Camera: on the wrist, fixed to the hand. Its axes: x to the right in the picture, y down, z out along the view.
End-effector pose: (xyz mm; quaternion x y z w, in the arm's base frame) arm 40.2 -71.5 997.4 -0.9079 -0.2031 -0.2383 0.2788
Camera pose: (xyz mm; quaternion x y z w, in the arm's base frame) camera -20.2 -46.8 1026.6 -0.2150 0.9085 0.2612 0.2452
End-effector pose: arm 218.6 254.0 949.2 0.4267 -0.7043 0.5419 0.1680
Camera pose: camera 276.2 285.6 977.5 0.7051 0.4364 -0.1828 0.5283
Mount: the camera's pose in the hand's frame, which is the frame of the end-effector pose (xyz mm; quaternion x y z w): -26.8 -61.1 -25.7 -0.0008 0.0147 0.9998 0.0168
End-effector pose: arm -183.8 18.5 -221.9 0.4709 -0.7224 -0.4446 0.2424
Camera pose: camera -123.9 22.0 -260.7 -0.7080 -0.4790 0.2412 0.4595
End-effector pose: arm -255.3 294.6 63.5 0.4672 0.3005 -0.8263 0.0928
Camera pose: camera -248.8 355.2 100.9 0.3204 -0.4600 0.0860 0.8236
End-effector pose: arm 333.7 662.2 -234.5 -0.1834 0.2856 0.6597 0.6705
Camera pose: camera 391.4 621.5 -245.5 -0.2722 -0.1975 -0.6790 0.6526
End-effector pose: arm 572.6 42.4 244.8 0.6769 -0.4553 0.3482 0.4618
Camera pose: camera 619.4 84.2 210.6 0.4493 0.6779 -0.4771 0.3331
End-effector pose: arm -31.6 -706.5 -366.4 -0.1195 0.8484 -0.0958 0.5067
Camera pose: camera -35.6 -755.6 -314.6 0.8472 0.1412 0.5039 0.0917
